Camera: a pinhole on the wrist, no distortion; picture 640 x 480 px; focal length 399.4 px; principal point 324.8 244.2 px. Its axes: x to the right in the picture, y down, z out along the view. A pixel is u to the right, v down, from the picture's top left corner.
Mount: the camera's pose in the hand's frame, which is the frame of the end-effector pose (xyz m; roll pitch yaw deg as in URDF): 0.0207 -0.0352 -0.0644 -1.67 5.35 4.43
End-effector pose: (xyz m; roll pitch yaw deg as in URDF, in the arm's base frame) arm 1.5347 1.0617 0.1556 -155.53 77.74 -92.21
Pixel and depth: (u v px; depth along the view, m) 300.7 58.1 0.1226
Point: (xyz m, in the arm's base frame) 1.6402 1.0691 0.1234
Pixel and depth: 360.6 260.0 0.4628
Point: 1.7068 1.3832 -0.0204
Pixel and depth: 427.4 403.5 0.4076
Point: 1.5462 1.3811 -0.0659
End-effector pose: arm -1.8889 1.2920 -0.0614 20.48 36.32 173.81
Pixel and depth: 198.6 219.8 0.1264
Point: -1.9043 1.3557 -0.0197
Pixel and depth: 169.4 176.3 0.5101
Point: -1.9925 1.5782 0.3286
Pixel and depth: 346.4 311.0 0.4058
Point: -2.1354 1.3908 0.1618
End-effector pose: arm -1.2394 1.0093 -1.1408 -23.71 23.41 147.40
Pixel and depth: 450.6 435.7 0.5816
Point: -1.7751 0.8164 -0.9248
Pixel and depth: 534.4 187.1 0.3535
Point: -1.5468 1.1398 -0.9868
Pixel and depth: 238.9 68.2 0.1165
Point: -1.2463 1.0787 -1.0674
